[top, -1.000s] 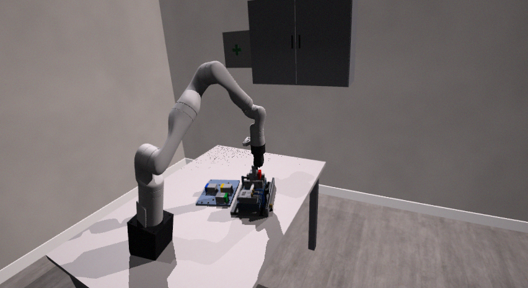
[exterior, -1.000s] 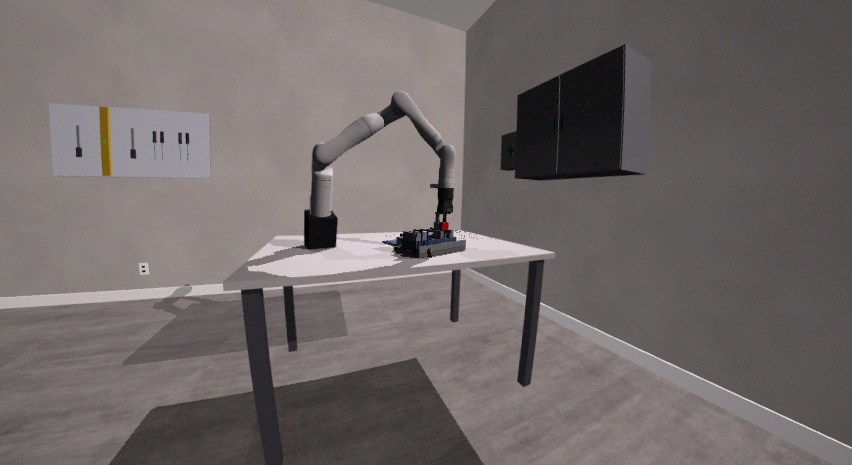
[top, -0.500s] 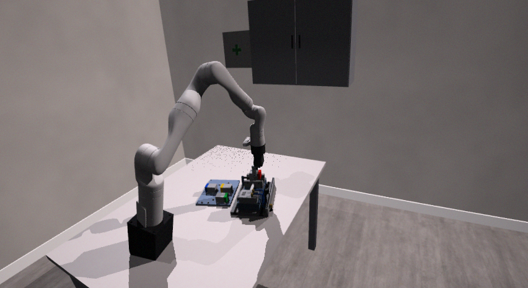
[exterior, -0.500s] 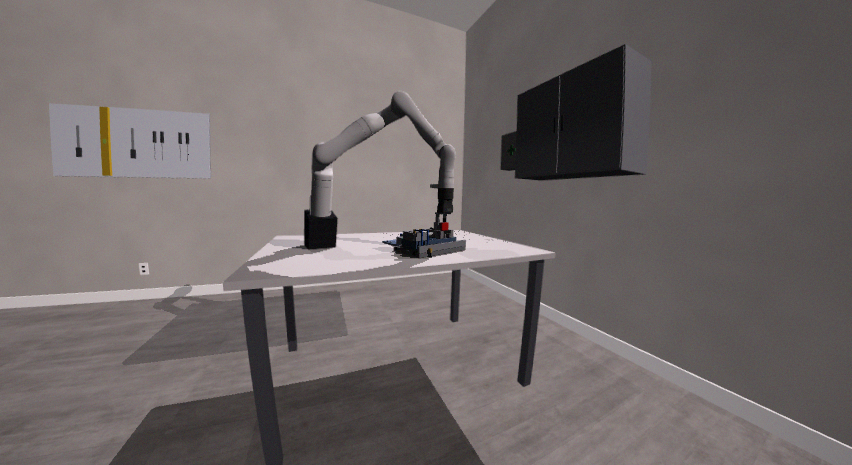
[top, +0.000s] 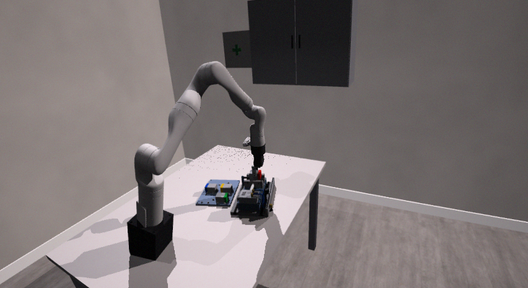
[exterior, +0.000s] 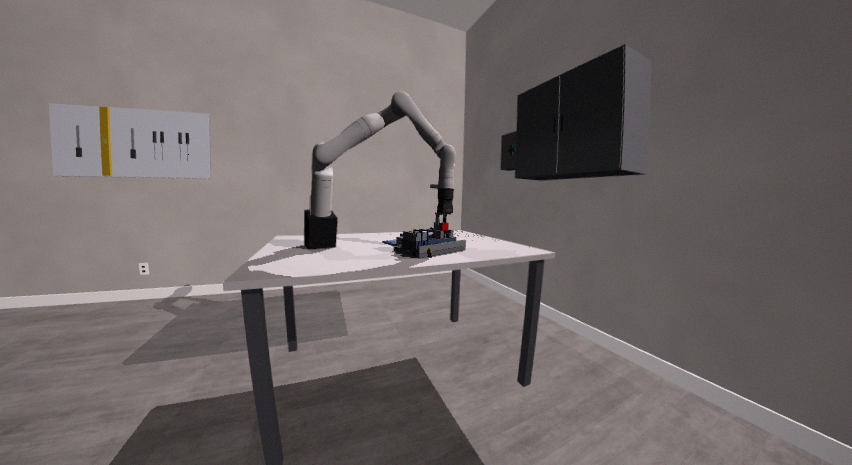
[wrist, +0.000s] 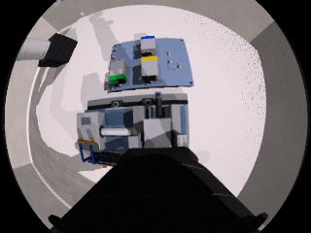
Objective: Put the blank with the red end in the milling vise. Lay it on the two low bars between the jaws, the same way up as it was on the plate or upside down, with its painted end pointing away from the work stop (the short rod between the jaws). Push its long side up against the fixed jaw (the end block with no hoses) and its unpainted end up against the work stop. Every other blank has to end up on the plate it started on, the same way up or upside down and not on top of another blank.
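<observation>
The vise is 9 cm below my hand, 6 cm behind it and 3 cm to the right of it. Also, from my hand: rail (11 cm to the right, 10 cm below, 2 cm behind); yellow blank (14 cm to the left, 11 cm below, 9 cm behind); green-ended blank (17 cm behind, 11 cm below, 10 cm to the left).
</observation>
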